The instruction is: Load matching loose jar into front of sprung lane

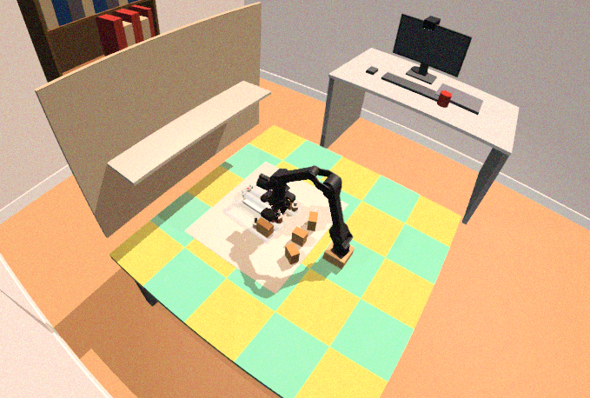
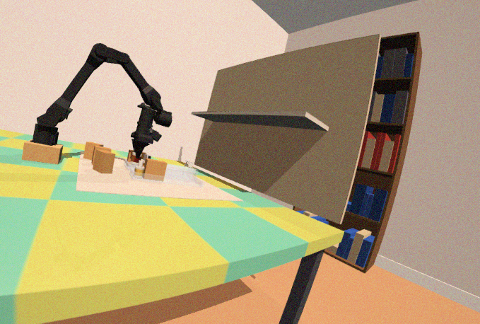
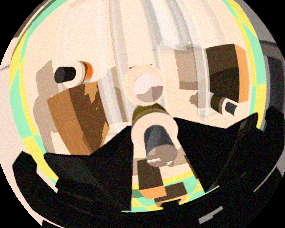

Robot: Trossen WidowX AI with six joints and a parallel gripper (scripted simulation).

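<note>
Now: the cream mat 60 mm below my gripper tip and 60 mm ahead of it. Round my gripper tip: clear lane rack: 140 mm ahead, 40 mm below, 10 mm to the right; shelf: 500 mm ahead, 310 mm above, 80 mm to the left.
</note>
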